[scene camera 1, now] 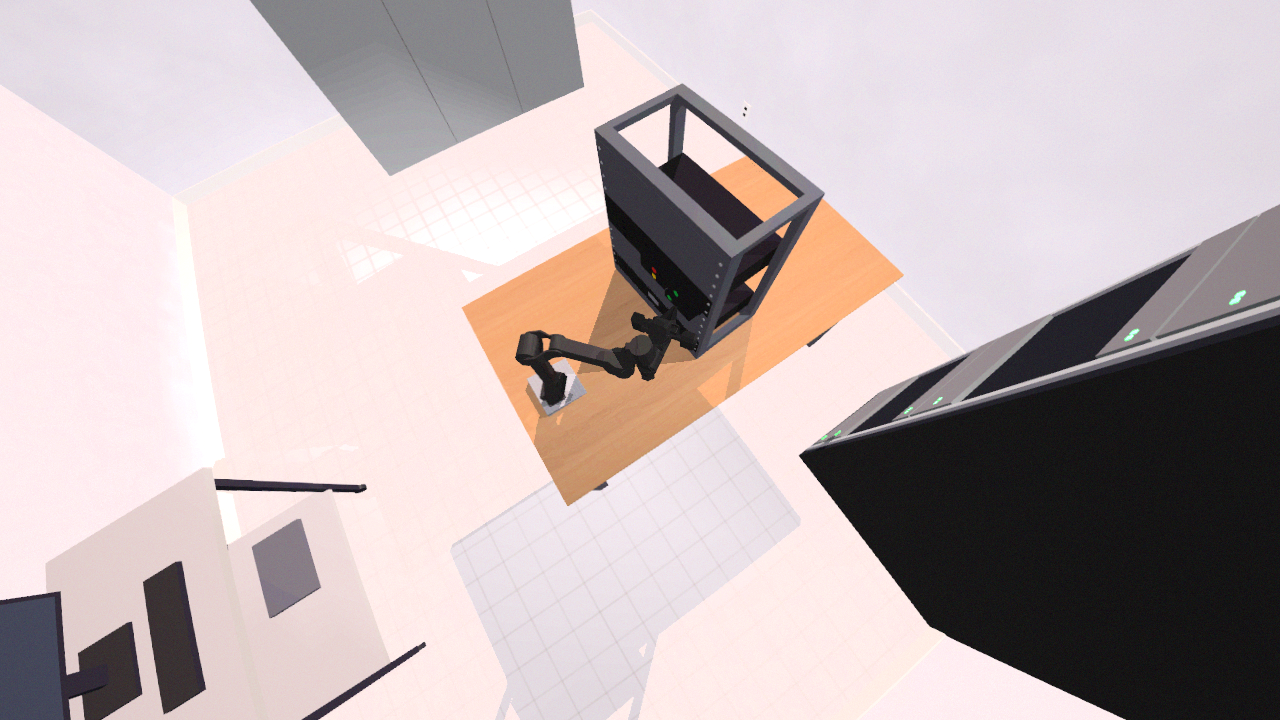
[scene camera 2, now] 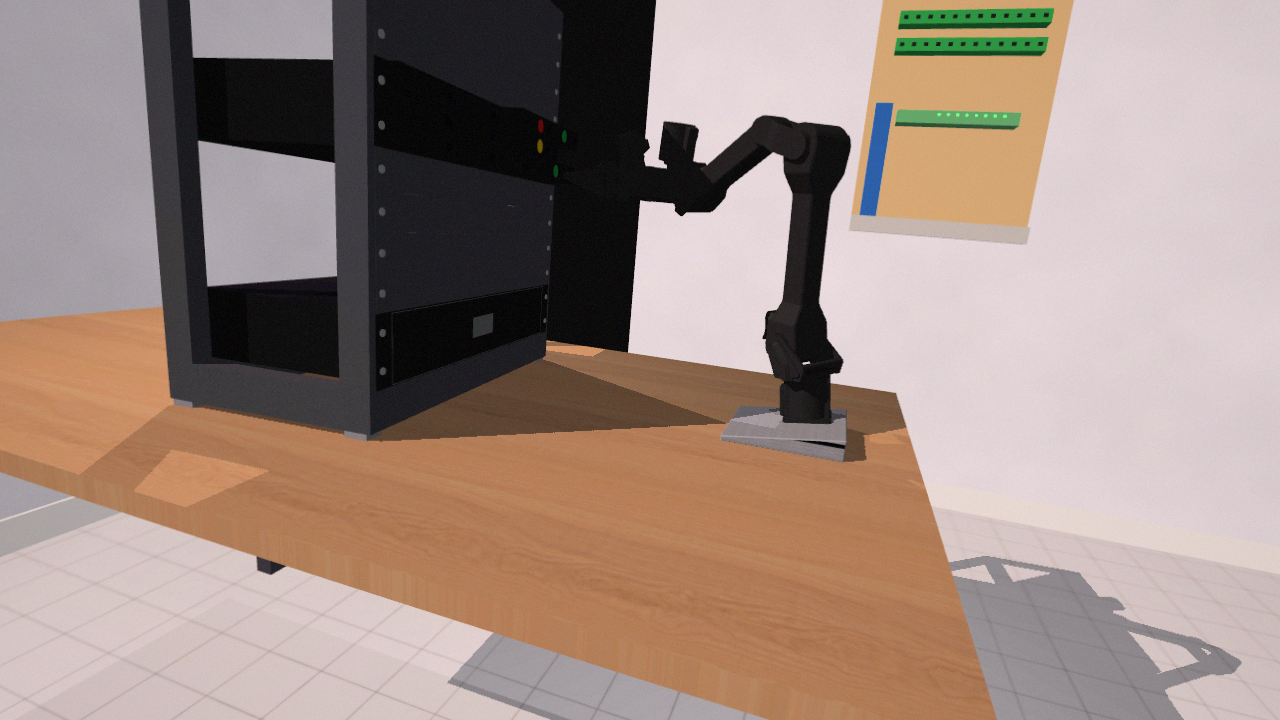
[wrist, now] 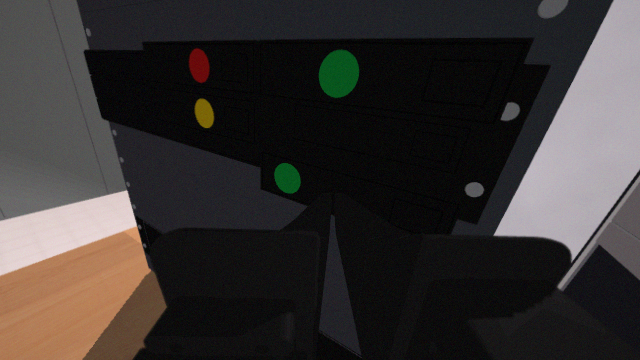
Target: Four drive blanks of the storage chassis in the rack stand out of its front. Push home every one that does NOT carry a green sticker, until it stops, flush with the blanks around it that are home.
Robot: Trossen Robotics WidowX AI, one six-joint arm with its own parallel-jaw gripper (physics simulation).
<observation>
In view: the gripper (scene camera 2: 563,175) and a rack (scene camera 2: 465,107).
The rack is seen too in scene camera 1 (scene camera 1: 679,237) and in the wrist view (wrist: 431,122). The gripper also shows in scene camera 1 (scene camera 1: 675,306) and in the wrist view (wrist: 331,201).
</observation>
